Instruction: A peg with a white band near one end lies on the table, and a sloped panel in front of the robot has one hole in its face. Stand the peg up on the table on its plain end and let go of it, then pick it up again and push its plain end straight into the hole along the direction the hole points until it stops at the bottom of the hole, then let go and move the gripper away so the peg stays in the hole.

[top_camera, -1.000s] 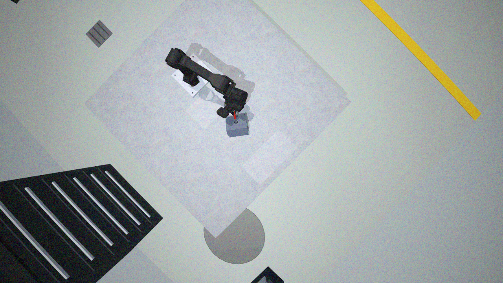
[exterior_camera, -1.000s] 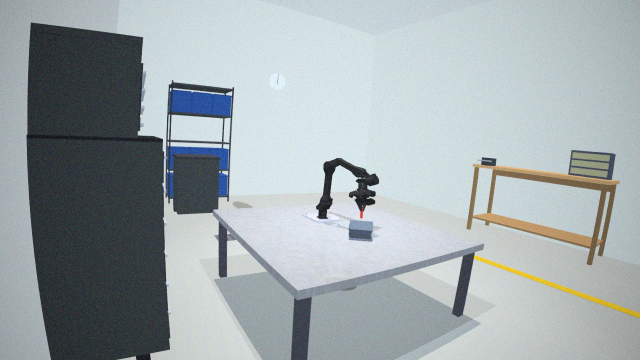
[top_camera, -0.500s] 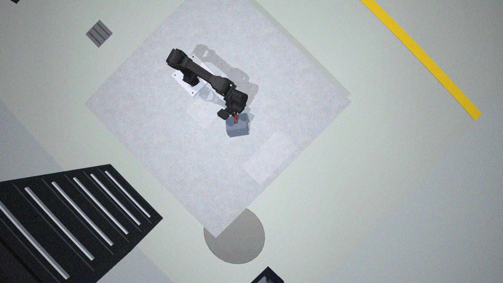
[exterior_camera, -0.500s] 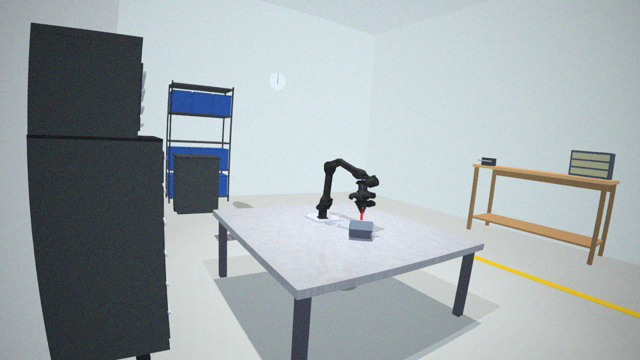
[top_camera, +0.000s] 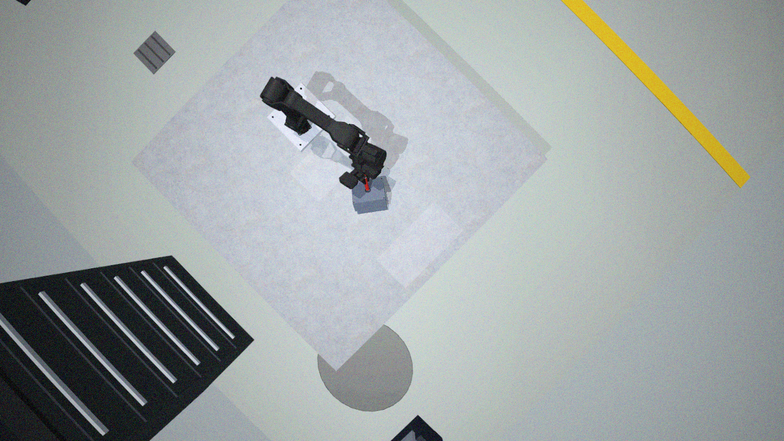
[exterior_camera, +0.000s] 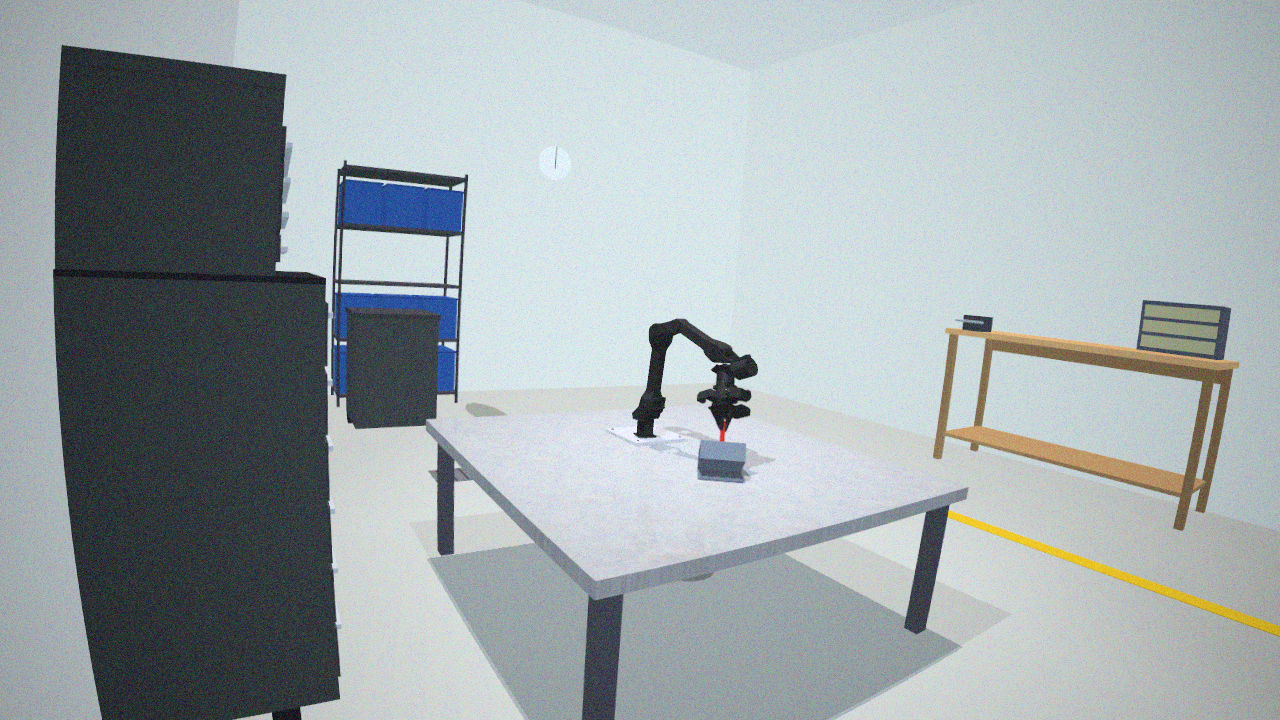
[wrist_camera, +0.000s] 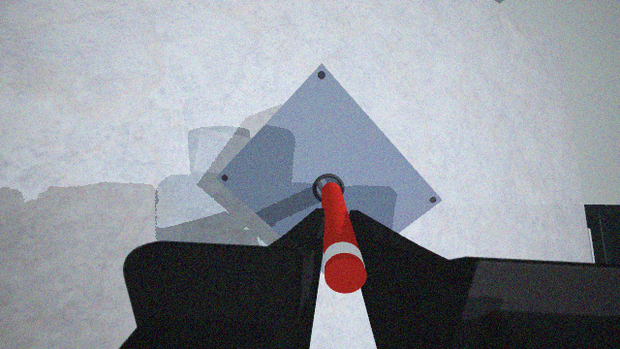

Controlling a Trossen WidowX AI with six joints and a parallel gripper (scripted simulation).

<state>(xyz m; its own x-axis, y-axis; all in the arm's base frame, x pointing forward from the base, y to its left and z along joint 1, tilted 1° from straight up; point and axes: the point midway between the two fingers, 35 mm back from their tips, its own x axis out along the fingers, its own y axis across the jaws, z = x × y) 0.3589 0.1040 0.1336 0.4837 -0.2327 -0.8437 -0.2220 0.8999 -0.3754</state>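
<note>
Right now my gripper tip is 7 cm above the blue-grey sloped panel, 4 cm short of it and 2 cm to the left of it. The rest, counted from my gripper tip: red peg: 1 cm behind, 1 cm above.
</note>
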